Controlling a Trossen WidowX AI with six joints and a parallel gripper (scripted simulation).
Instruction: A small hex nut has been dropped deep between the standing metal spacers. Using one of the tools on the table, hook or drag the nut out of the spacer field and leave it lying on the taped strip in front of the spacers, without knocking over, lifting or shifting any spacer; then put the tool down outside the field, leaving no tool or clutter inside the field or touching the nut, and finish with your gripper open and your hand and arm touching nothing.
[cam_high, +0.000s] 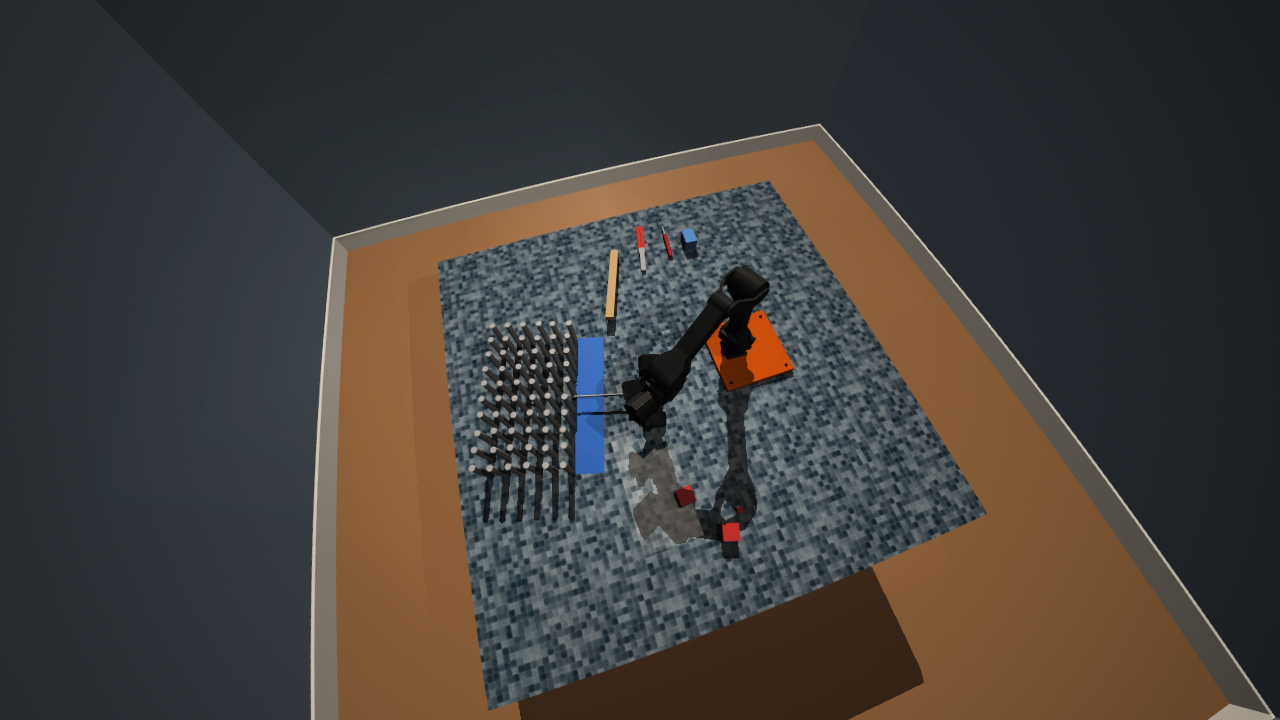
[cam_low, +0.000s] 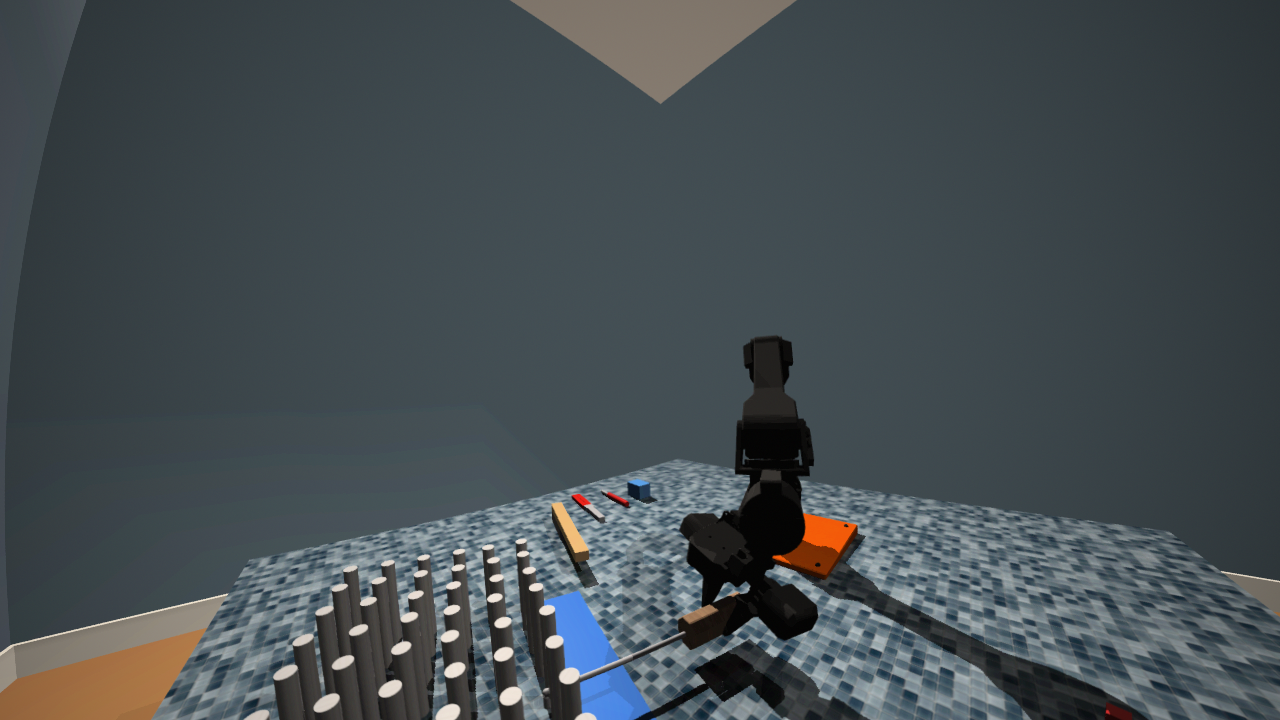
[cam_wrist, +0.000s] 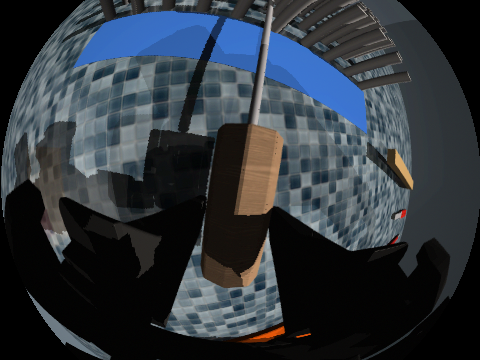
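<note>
The blue taped strip lies 150 mm ahead of my gripper tip, 30 mm to the right of it and 40 mm below it. The rest, counted from my gripper tip: blue cube 310 mm behind, 510 mm to the right, 20 mm below; hex nut 310 mm ahead, 70 mm to the right, 30 mm below; hook tool 100 mm ahead, 20 mm to the right.
</note>
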